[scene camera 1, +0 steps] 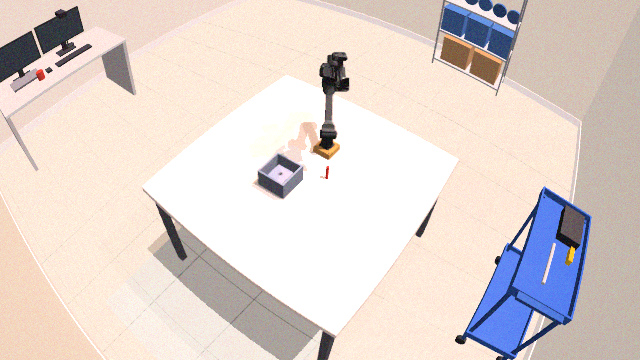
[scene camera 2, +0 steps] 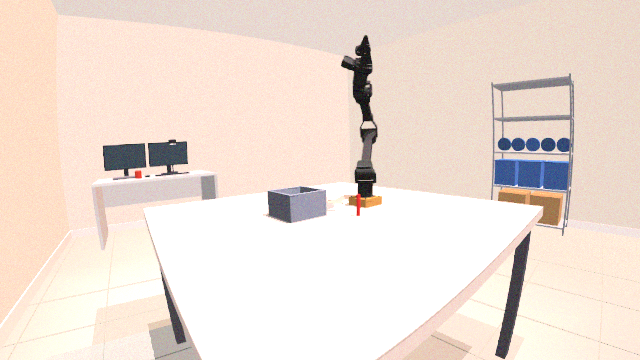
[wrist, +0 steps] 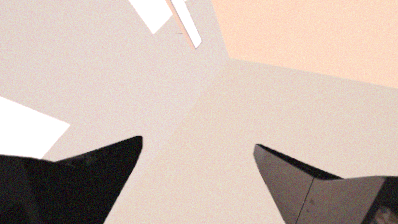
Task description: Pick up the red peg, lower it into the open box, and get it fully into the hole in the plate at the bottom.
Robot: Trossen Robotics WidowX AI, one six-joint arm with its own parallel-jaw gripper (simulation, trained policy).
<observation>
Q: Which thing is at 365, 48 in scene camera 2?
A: My gripper.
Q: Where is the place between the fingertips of my gripper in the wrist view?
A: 199, 145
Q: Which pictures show the grey box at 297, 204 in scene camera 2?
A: Scene camera 1 and scene camera 2 only.
</observation>
